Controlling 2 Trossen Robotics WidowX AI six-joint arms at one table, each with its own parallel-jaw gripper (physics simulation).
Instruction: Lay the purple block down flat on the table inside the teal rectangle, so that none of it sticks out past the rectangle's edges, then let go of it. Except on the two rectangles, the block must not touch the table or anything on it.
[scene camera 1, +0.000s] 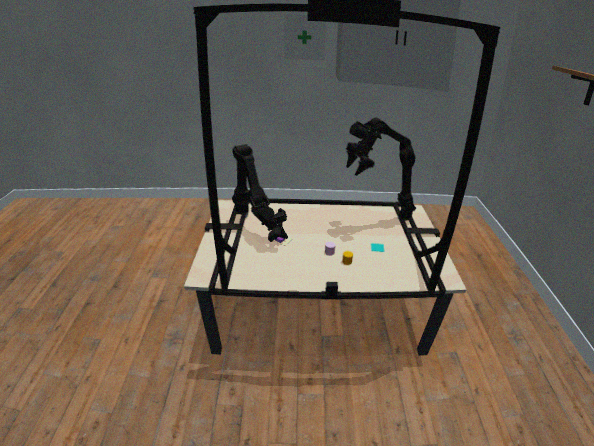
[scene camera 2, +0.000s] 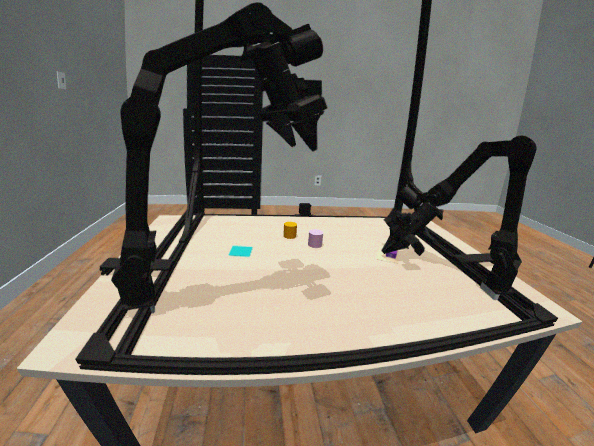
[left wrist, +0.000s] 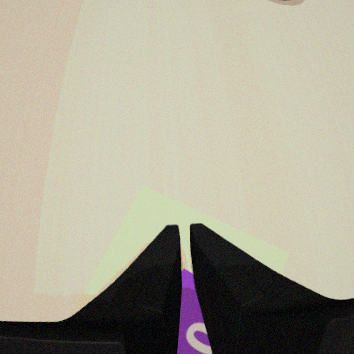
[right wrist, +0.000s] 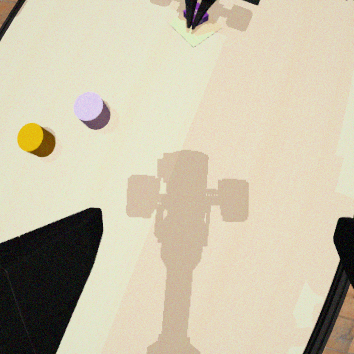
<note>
The left gripper grips a purple block, which still rests on the table. The right gripper is open and holds nothing. On the table rest an orange cylinder and a pink cylinder. Also in view: a tan rectangle.
The left gripper shows as well in the left wrist view. The right gripper shows as well in the right wrist view.
</note>
